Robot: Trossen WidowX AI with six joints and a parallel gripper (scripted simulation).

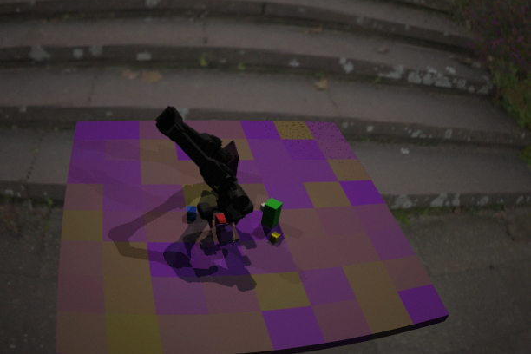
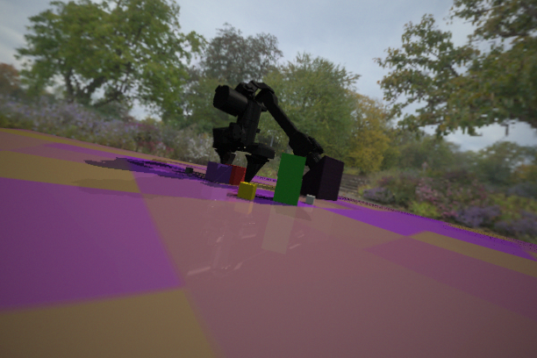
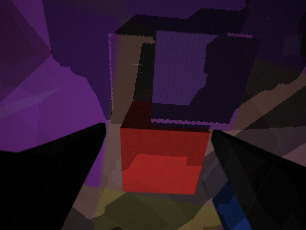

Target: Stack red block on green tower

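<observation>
Right now my gripper tip is 10 mm below the red block. Round my gripper tip: blue block: 70 mm behind, 100 mm to the right, 10 mm above; purple block: 50 mm ahead, 10 mm to the right, 10 mm above; tiny dark cube: 80 mm ahead, 100 mm to the right.
</observation>
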